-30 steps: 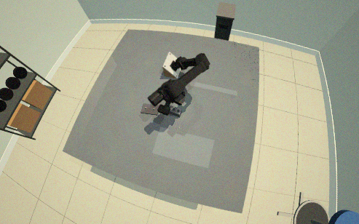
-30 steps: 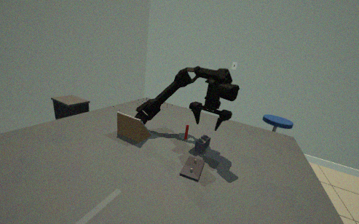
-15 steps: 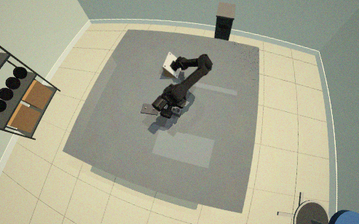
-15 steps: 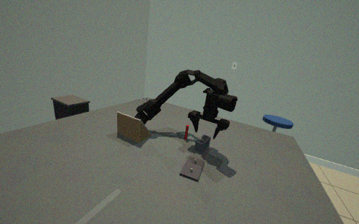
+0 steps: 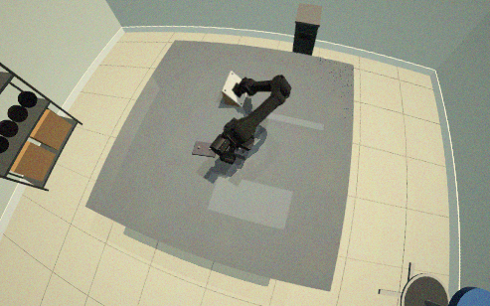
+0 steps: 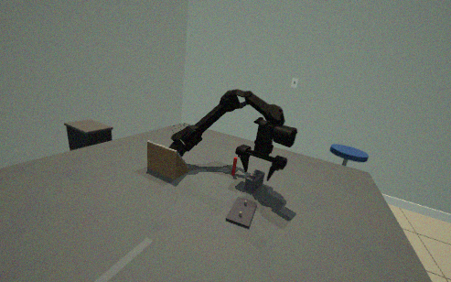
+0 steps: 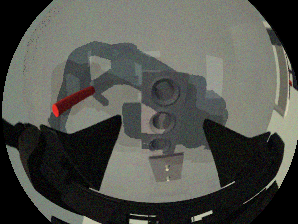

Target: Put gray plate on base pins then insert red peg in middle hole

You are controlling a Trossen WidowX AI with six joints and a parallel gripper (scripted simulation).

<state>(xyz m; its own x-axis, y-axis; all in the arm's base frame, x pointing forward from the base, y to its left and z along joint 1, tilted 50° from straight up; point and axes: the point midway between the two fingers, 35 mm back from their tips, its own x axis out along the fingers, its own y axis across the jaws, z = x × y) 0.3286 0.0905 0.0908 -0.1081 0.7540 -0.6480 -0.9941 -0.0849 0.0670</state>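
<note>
The gray plate lies 1 cm below my gripper tip. From my gripper tip the other things lie so: red peg: 11 cm behind, 2 cm to the left, 1 cm below.
</note>
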